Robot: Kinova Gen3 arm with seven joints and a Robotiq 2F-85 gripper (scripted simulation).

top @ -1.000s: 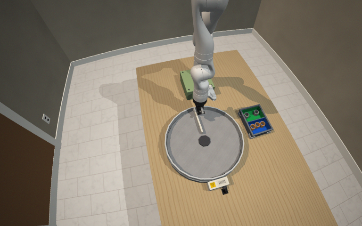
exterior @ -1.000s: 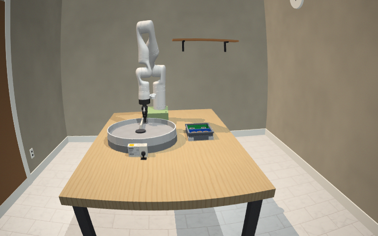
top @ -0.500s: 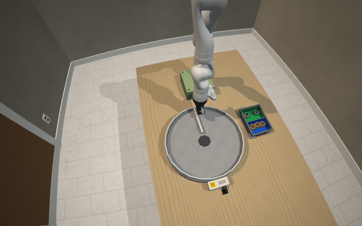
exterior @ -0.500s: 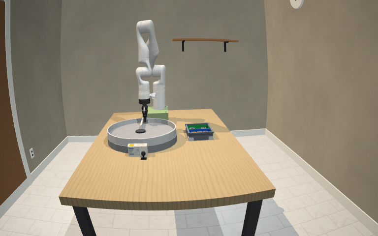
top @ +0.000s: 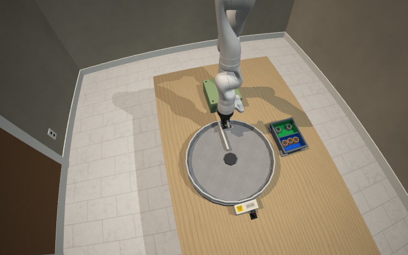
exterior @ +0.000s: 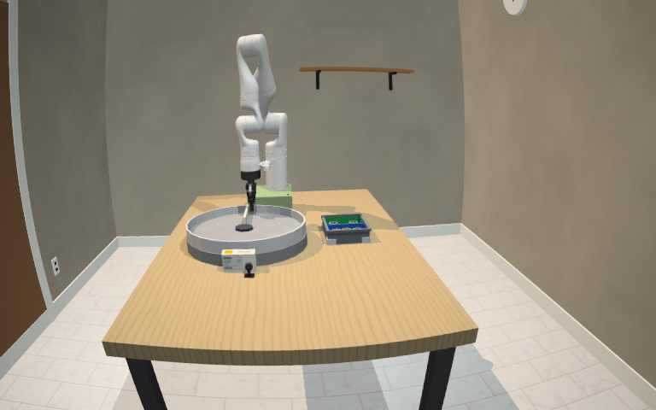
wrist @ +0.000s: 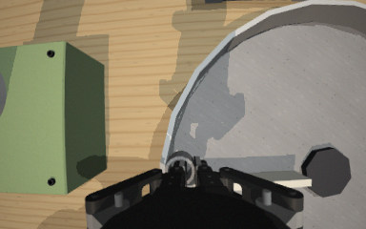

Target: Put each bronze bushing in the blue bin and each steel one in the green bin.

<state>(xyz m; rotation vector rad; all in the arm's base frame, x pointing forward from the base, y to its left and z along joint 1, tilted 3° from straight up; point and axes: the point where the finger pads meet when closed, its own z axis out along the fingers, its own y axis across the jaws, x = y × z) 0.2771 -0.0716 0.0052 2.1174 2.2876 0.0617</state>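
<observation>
The blue bin lies 340 mm to the left of my hand, 100 mm ahead of it and 60 mm below it. The rest, counted from my hand: turntable 180 mm ahead, 30 mm below, 10 mm to the right.
</observation>
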